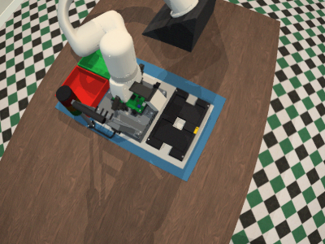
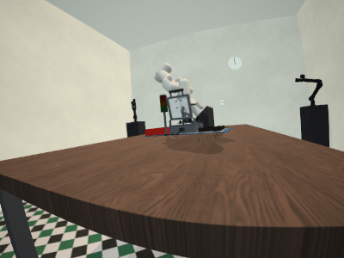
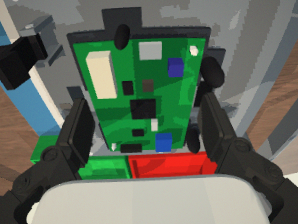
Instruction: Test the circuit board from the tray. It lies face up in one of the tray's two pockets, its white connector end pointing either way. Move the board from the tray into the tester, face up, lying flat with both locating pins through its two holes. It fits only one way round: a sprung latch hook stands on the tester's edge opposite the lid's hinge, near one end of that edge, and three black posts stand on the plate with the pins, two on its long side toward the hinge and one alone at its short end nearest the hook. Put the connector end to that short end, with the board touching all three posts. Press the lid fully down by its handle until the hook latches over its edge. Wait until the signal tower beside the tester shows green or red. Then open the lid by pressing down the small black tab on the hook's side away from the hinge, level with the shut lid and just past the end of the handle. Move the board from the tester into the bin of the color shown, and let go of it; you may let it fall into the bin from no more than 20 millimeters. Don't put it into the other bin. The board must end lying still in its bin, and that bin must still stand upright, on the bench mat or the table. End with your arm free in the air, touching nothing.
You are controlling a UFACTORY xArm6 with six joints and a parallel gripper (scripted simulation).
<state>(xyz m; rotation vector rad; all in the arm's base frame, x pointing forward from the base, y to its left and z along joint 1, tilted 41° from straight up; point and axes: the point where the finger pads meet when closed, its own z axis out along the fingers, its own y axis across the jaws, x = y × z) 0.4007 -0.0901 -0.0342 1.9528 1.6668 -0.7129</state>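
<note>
Right now my hand is right at the green circuit board. The rest, counted from my hand: black nest 10 mm to the left, 10 mm below; clear lid 120 mm ahead, 100 mm above, 20 mm to the right; latch hook 70 mm to the left, 60 mm behind, 10 mm above.
</note>
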